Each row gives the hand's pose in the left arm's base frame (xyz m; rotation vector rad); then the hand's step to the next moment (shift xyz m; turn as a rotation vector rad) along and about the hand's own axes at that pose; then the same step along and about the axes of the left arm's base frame.
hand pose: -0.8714 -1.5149 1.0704 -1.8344 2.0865 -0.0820
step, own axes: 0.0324 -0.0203 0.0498 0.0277 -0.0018 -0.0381
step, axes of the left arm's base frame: 0.0314 -0.0250 -0.0483 -0.0124 -0.0344 0.0297
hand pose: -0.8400 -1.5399 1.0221 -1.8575 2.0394 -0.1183
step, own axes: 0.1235 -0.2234 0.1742 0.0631 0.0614 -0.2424
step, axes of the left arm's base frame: 0.2611 -0.1150 -0.1187 -0.1413 -0.0997 0.1913
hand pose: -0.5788 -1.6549 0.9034 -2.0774 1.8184 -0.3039
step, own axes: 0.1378 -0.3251 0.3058 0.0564 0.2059 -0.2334
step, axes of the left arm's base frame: 0.4353 -0.0626 -0.1573 -0.2700 -0.1071 0.1251
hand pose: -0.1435 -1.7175 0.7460 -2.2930 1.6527 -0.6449
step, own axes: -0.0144 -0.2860 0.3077 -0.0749 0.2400 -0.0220
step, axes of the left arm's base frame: 0.3839 0.0896 -0.1459 -0.2307 -0.0074 -0.1021
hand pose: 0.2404 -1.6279 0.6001 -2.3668 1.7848 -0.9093
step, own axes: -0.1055 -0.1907 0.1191 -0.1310 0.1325 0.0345
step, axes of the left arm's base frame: 0.2038 0.1217 -0.0729 -0.1202 0.0615 -0.1329
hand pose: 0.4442 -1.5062 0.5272 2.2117 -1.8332 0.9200
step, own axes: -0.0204 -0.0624 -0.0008 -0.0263 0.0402 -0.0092
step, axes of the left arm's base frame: 0.0559 0.0337 0.0073 -0.0427 0.0163 -0.0175
